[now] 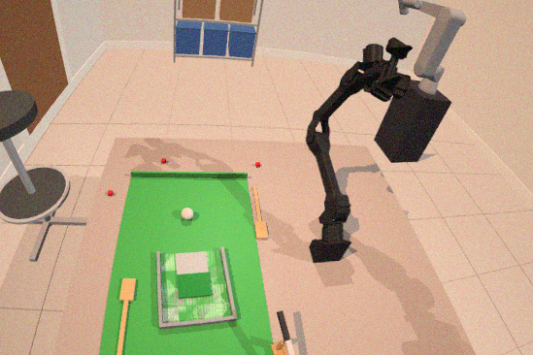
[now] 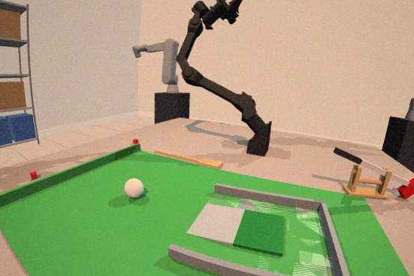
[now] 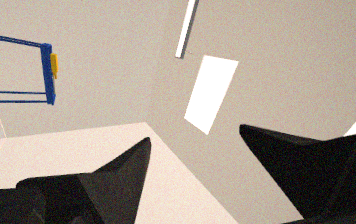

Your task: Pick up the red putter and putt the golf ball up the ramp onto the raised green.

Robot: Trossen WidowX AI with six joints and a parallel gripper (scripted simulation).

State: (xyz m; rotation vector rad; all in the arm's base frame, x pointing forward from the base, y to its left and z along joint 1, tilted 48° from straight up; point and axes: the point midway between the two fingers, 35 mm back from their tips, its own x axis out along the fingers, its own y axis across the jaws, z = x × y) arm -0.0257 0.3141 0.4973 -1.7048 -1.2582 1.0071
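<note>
Now: gripper tip 32 cm short of the wooden stand, 46 cm to the right of it and 63 cm above it. Also, from my gripper tip: white golf ball 54 cm ahead, 8 cm to the right, 64 cm below; then green wall 52 cm ahead, 29 cm to the right, 65 cm below.
</note>
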